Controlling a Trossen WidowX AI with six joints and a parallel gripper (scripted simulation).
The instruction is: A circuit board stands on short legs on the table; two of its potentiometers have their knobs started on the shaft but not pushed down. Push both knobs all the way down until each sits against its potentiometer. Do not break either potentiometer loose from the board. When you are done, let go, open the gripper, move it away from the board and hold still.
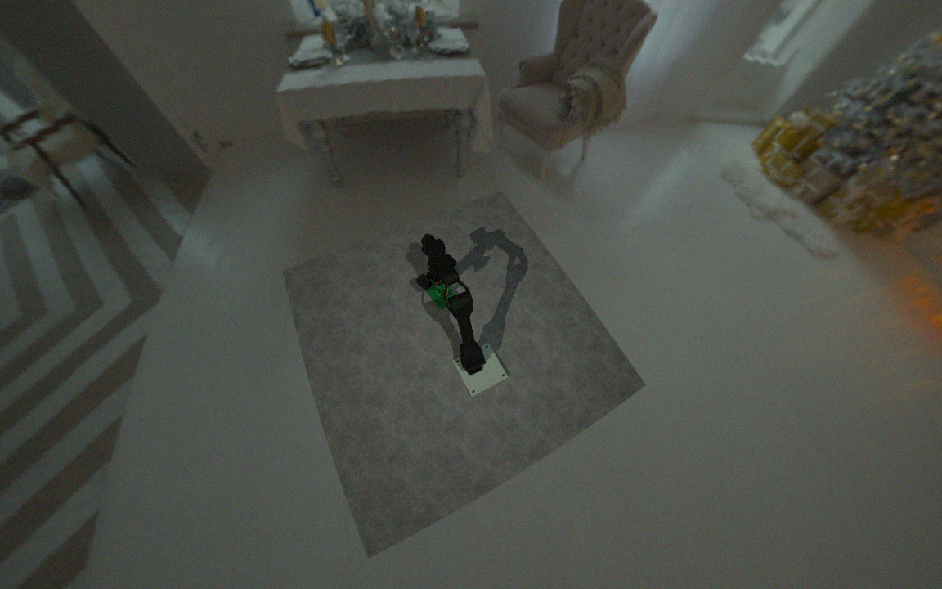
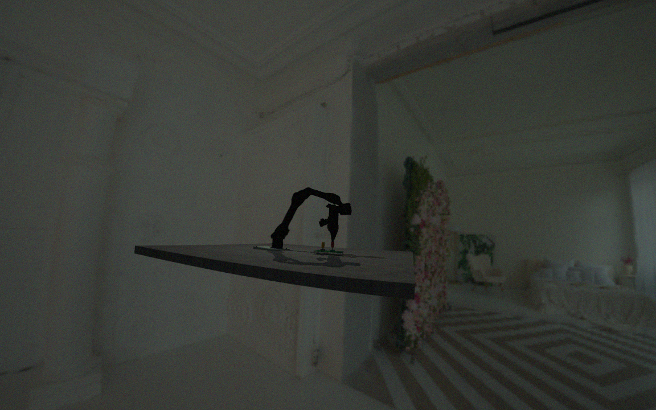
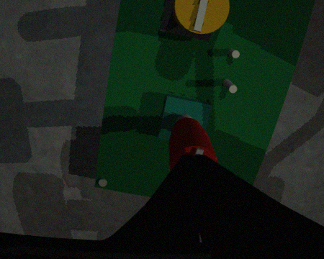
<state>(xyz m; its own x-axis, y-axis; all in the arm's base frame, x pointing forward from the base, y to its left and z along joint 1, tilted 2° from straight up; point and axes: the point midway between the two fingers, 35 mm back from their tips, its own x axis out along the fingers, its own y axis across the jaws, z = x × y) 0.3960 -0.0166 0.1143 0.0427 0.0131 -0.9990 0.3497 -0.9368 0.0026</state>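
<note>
My gripper tip is now 5 cm past the yellow knob, 2 cm to the left of it and 2 cm above it.
</note>
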